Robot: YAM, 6 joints.
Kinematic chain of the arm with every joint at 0, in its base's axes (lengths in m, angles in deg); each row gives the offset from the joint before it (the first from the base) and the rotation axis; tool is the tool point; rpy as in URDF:
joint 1: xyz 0 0 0.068 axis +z
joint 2: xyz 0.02 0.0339 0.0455 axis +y
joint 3: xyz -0.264 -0.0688 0 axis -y
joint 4: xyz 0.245 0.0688 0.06 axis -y
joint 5: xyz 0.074 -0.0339 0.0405 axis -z
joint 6: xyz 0.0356 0 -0.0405 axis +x
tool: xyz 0 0 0 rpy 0 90 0
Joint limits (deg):
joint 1: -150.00..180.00
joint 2: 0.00..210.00
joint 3: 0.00..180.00
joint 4: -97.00..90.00
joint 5: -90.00..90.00
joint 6: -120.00..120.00
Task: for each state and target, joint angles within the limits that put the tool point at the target. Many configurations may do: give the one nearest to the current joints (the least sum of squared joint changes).
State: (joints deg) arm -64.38 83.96 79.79 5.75 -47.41 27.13
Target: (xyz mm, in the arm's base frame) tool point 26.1 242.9 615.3
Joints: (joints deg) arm -89.89 36.08 119.65 16.63 -48.29 27.13
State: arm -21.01 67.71 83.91 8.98 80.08 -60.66
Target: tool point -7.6 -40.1 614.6
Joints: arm -40.77 53.12 100.81 13.01 82.95 -60.66
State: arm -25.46 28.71 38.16 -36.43 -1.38 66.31
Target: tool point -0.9 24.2 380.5
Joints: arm -38.54 6.33 53.20 -36.91 -31.06 66.31
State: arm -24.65 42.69 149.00 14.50 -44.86 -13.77
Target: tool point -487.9 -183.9 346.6
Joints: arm 23.85 5.67 136.67 8.46 -54.69 -13.77
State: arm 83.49 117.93 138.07 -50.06 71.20 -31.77
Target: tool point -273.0 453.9 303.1
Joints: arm 124.57 138.40 140.60 -40.89 66.76 -31.77
